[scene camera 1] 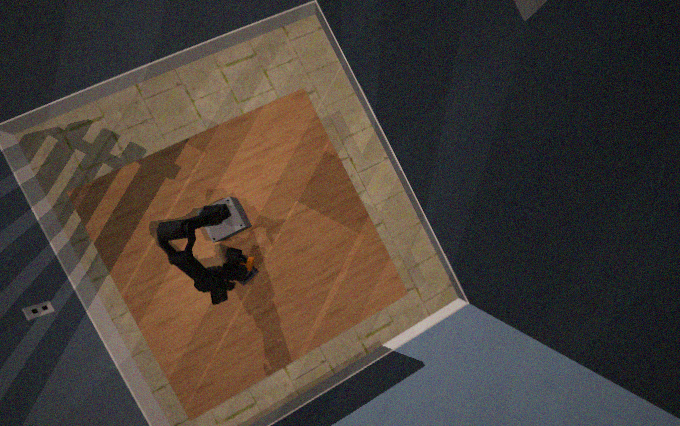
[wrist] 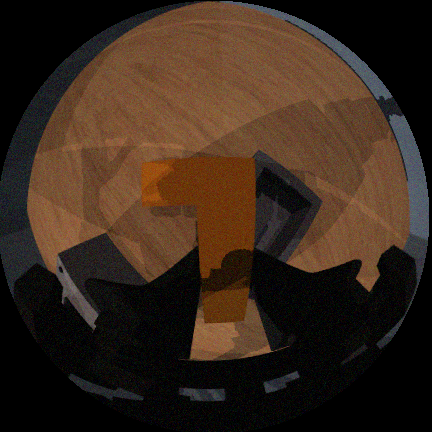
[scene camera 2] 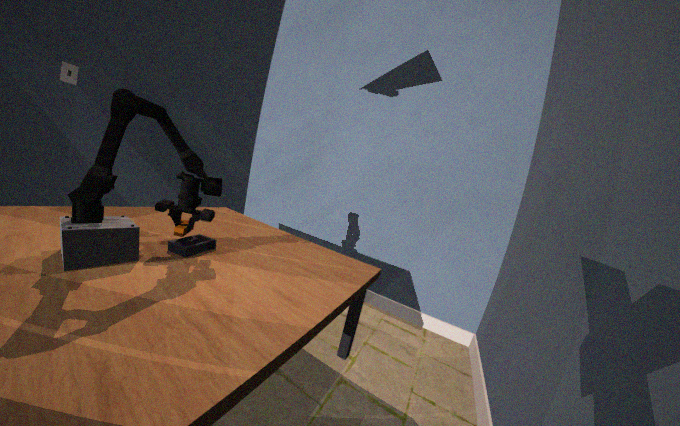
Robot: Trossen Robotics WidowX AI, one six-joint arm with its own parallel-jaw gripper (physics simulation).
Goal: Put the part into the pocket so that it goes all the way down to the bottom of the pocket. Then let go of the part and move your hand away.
Labels:
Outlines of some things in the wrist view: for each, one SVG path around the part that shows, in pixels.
My gripper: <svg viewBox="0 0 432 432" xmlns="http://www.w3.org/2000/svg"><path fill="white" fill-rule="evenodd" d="M415 259L393 244L381 253L376 264L380 275L368 291L355 279L360 259L307 272L253 247L249 287L271 352L226 360L185 360L190 356L200 292L198 245L143 285L99 278L84 280L86 291L100 309L93 332L79 325L61 303L63 286L56 274L37 262L13 282L13 299L28 330L54 364L94 384L113 390L120 387L143 396L143 400L116 396L110 400L84 390L103 404L167 429L242 432L306 413L356 380L390 342L380 349L376 345L404 315L416 286ZM179 387L224 388L225 400L190 400L189 395L178 394ZM297 370L299 377L285 382L286 387L265 393L264 381Z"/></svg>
An orange L-shaped part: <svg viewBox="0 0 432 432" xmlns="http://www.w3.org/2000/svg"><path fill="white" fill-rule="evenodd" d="M141 162L142 206L196 204L199 271L204 323L244 320L254 244L254 158L208 156Z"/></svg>

